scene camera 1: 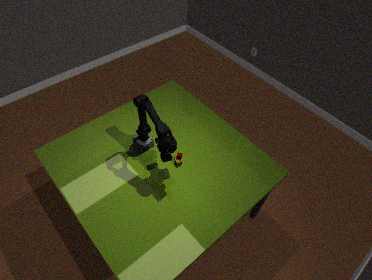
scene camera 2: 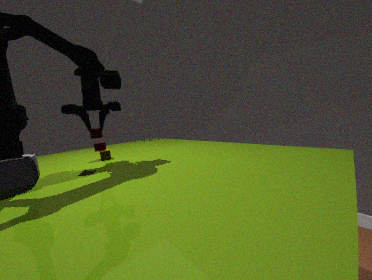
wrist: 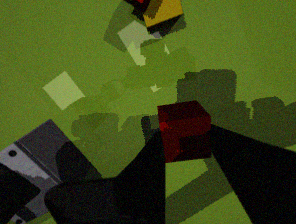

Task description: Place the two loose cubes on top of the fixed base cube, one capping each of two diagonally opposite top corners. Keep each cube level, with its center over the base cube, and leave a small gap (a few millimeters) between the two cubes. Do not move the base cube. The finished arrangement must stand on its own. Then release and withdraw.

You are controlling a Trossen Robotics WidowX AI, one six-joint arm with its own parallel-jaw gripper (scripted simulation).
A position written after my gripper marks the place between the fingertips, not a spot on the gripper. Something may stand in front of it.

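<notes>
A red cube is held by my gripper (scene camera 2: 96,132), and in the wrist view I see my gripper (wrist: 183,133) as well.
</notes>
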